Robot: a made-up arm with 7 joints.
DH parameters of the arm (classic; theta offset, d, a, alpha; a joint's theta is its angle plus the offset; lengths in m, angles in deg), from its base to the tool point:
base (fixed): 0 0.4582 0.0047 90
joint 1: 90 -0.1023 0.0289 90
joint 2: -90 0.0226 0.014 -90
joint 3: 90 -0.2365 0.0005 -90
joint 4: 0 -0.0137 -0.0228 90
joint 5: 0 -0.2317 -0.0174 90
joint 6: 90 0.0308 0.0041 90
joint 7: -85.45 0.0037 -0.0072 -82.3
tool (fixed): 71.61 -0.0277 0 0
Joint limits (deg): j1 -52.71..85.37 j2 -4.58..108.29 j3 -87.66..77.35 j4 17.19..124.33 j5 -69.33..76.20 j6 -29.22..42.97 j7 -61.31..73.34
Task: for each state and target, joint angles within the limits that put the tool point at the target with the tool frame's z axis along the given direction. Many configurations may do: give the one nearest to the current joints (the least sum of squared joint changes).
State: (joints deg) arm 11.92 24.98 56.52 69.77 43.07 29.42 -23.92
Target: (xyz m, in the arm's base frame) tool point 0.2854 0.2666 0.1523 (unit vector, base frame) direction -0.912 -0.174 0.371
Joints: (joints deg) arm 29.27 1.19 49.34 38.56 58.25 28.32 2.82
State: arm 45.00 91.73 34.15 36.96 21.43 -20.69 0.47
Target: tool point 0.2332 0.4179 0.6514 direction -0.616 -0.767 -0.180
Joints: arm 5.88 97.44 8.17 62.54 5.53 31.57 -2.49
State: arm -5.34 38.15 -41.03 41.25 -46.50 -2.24 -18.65
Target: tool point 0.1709 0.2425 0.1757 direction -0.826 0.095 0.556
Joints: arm -18.78 53.78 -38.15 70.46 -45.13 15.37 -30.75
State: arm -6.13 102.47 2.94 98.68 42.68 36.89 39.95
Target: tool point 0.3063 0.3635 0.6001 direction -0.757 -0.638 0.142
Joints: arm -14.73 108.29 7.62 71.52 26.26 33.17 -0.76
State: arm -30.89 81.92 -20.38 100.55 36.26 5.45 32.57
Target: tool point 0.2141 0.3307 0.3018 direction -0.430 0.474 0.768
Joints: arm -21.65 92.17 -37.80 89.48 54.43 -9.95 20.03
